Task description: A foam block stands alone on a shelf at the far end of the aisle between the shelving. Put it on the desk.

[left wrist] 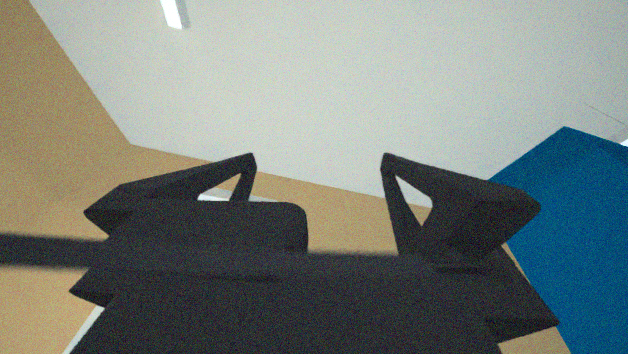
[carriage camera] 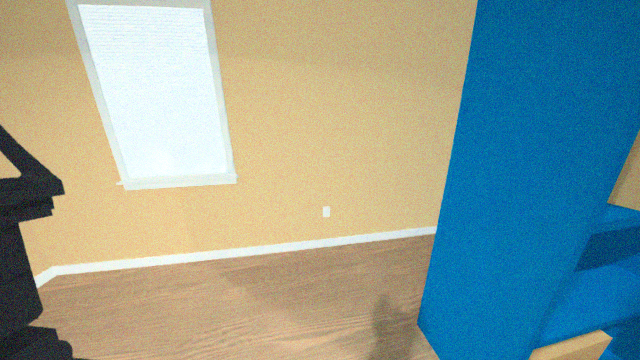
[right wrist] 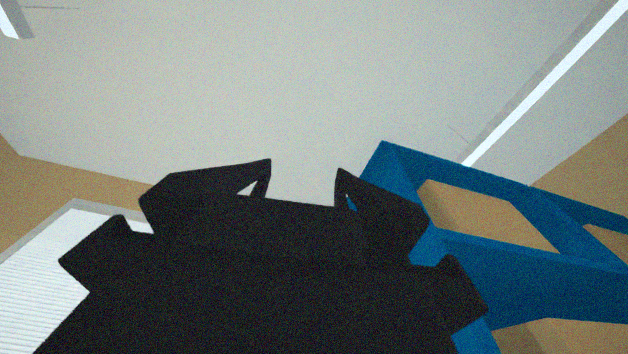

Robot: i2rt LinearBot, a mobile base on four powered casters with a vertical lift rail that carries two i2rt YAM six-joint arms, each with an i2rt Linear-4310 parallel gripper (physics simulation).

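Frame: origin at the left arm's base, x ahead, y left, z up, level; millimetres.
Seen in the pictures: left gripper, between the fingertips: [left wrist: 316,160]; right gripper, between the fingertips: [right wrist: 304,170].
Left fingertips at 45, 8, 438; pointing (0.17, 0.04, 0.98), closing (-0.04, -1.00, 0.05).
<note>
Pixels of each thing's top centre, then the offset from my left fingertips to it, as dx, dy, dz. "spot": a spot on its surface instead. Level surfaces: height alone.
- bright window, a spot on its surface: [carriage camera: 160,95] spot: +1280, +897, +200
- small white outlet plate, centre of its top: [carriage camera: 326,206] +1528, -319, -808
- wooden floor, height of its surface: dz -1265
The foam block and the desk do not show in these views. A tall blue shelf unit [carriage camera: 510,150] [left wrist: 575,225] [right wrist: 540,280] stands at the right of the carriage camera view, its broad side panel facing me. My left gripper [left wrist: 316,160] is open and empty, its fingertips wide apart against the ceiling. Part of the left arm and gripper shows at the left edge of the carriage camera view. My right gripper [right wrist: 304,170] is partly open and empty, with the ceiling behind its fingertips.
Tan boxes [carriage camera: 575,347] [right wrist: 485,215] stand in the shelf unit. A tan wall [carriage camera: 340,125] with a bright window [carriage camera: 160,95] and a small white outlet plate [carriage camera: 326,211] rises behind the wooden floor [carriage camera: 200,310]. A shadow falls on the floor beside the shelf unit.
</note>
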